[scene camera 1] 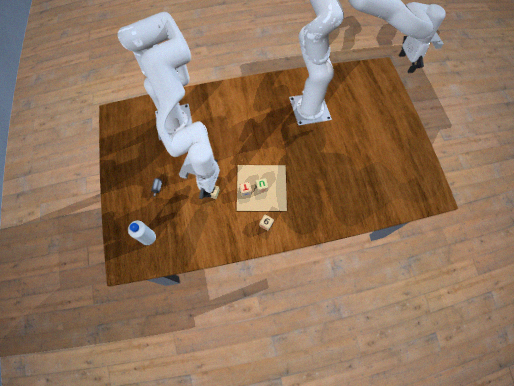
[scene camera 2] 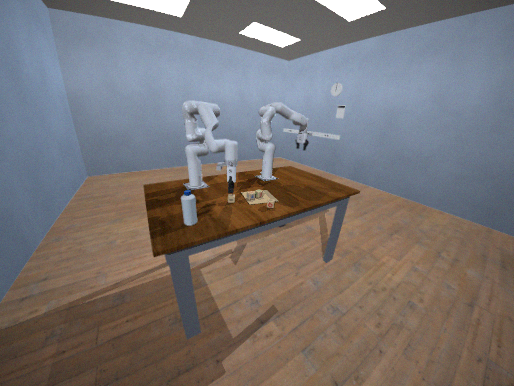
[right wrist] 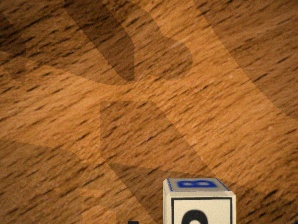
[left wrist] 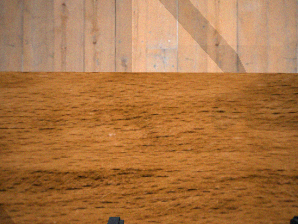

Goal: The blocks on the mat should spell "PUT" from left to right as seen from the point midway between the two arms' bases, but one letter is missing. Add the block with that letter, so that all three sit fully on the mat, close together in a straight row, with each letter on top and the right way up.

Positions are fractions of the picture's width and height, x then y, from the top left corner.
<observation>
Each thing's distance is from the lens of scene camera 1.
pale mat (scene camera 1: 0.53,0.52): 1.32 m
</observation>
